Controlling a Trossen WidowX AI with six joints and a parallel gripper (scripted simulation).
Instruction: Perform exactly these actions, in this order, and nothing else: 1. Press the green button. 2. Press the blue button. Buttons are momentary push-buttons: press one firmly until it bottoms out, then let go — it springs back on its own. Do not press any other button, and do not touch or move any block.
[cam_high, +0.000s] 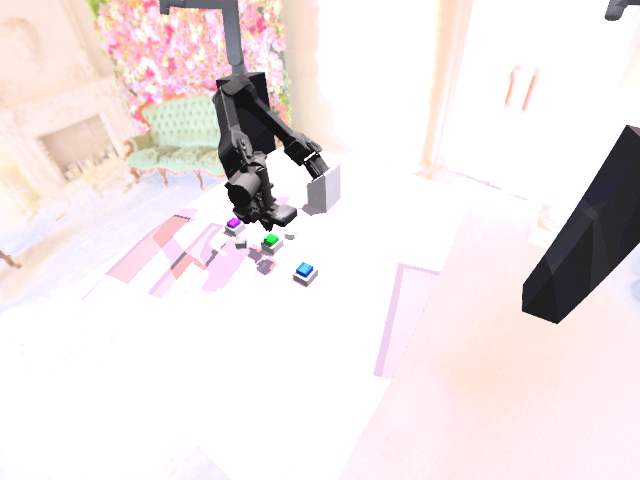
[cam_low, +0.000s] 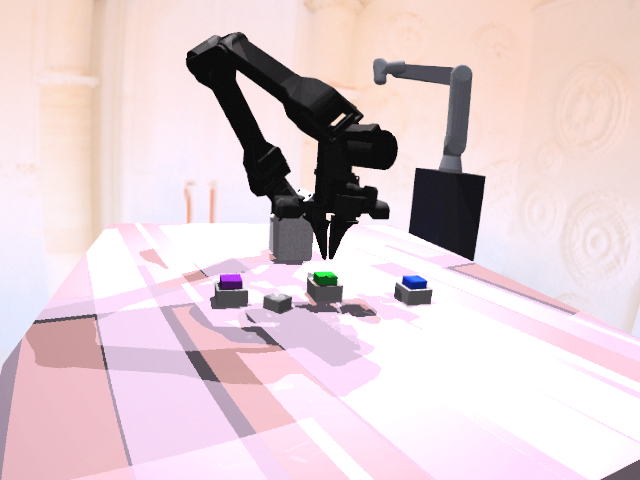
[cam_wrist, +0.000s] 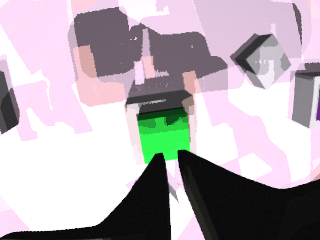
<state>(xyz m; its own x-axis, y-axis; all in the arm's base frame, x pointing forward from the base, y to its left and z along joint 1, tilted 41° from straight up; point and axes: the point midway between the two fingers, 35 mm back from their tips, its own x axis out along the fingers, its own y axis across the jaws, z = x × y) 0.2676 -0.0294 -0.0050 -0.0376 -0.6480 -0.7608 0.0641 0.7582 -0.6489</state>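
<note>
The green button is 3 cm below my gripper tip. Round my gripper tip: small grey block: 9 cm to the right, 6 cm below, 4 cm ahead; blue button: 15 cm to the left, 5 cm ahead, 3 cm below; purple button: 16 cm to the right, 3 cm below, 1 cm behind.
</note>
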